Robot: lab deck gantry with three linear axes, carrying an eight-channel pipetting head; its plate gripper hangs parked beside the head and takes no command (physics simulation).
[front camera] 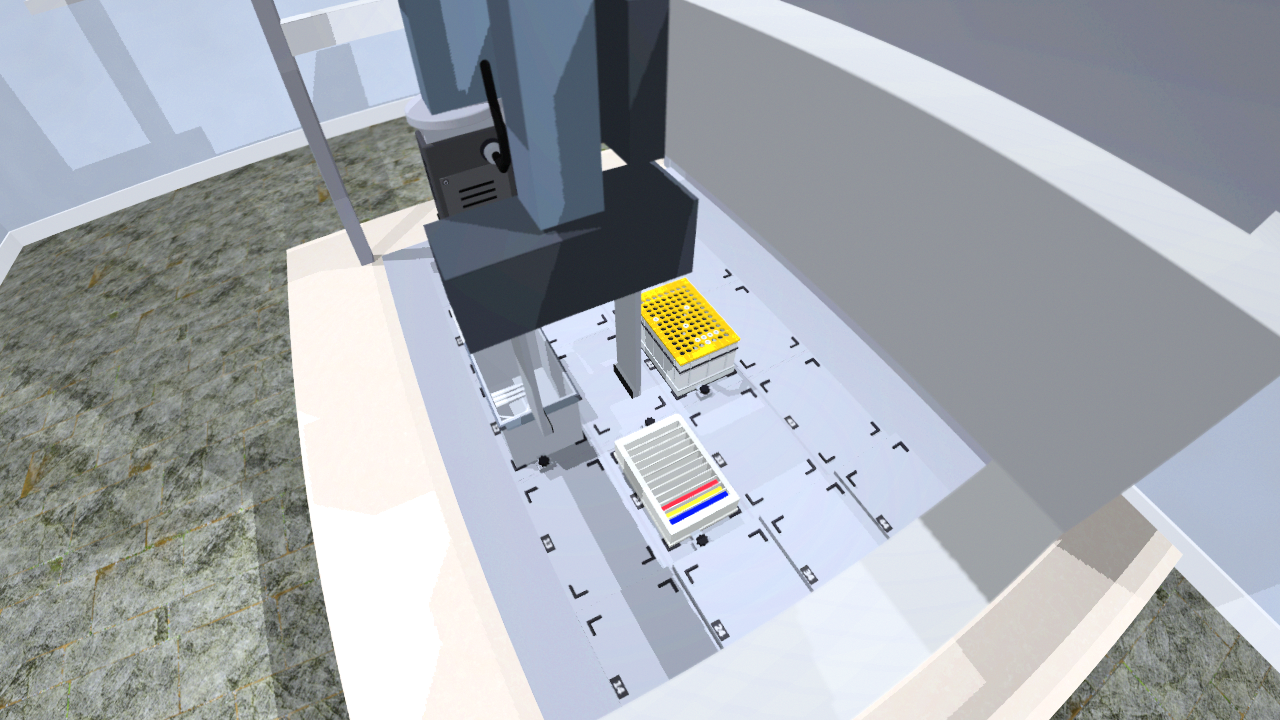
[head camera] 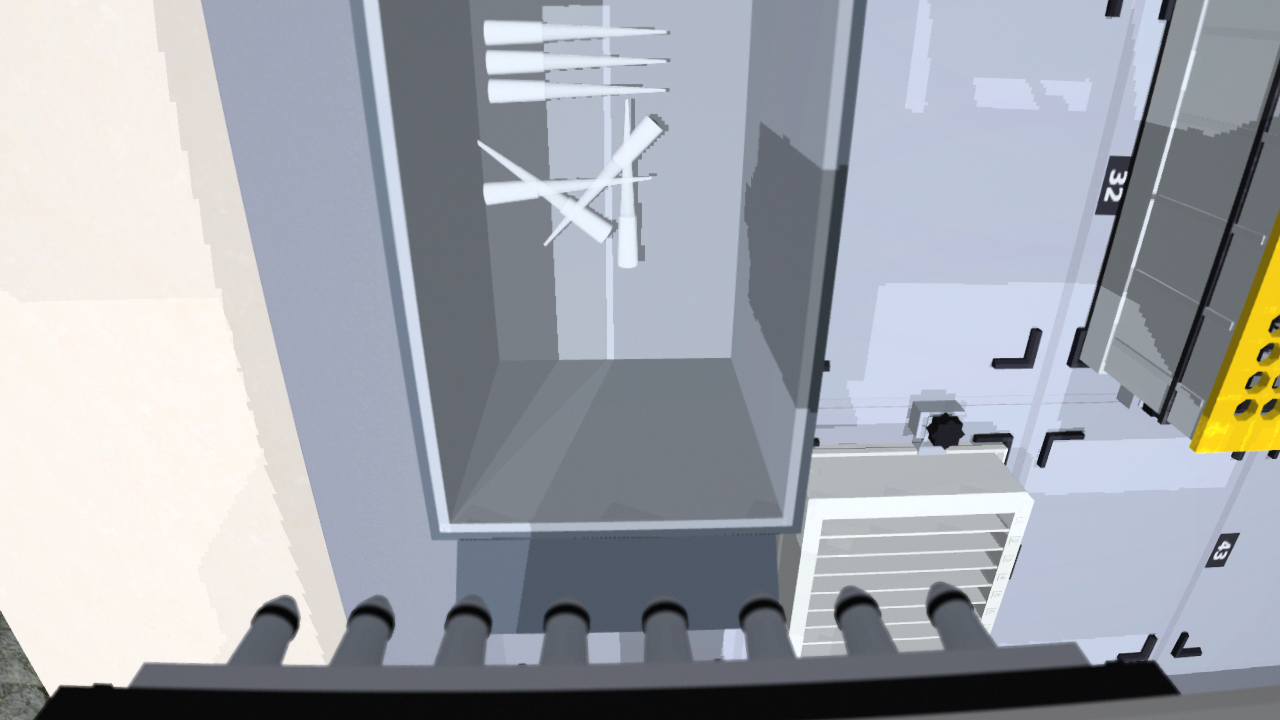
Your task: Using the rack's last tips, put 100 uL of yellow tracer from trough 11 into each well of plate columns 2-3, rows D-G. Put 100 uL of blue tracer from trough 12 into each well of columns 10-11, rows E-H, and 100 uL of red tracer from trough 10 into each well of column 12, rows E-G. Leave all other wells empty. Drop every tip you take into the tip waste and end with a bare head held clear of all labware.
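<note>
The pipetting head is high beside the dark carriage; its eight nozzles are bare. The open-topped tip waste bin is in front of the nozzles in the head view, with several white tips on its floor. The yellow-topped tip rack shows several pale tips near its front end. The white trough block holds red, yellow and blue liquid. The plate does not show. The parked plate gripper is open and empty, its fingers wide apart.
The dark carriage block hides the far left deck in the front view. A tall grey panel runs along the right side. A post stands at the far left corner. Black corner brackets and a knob are on the deck.
</note>
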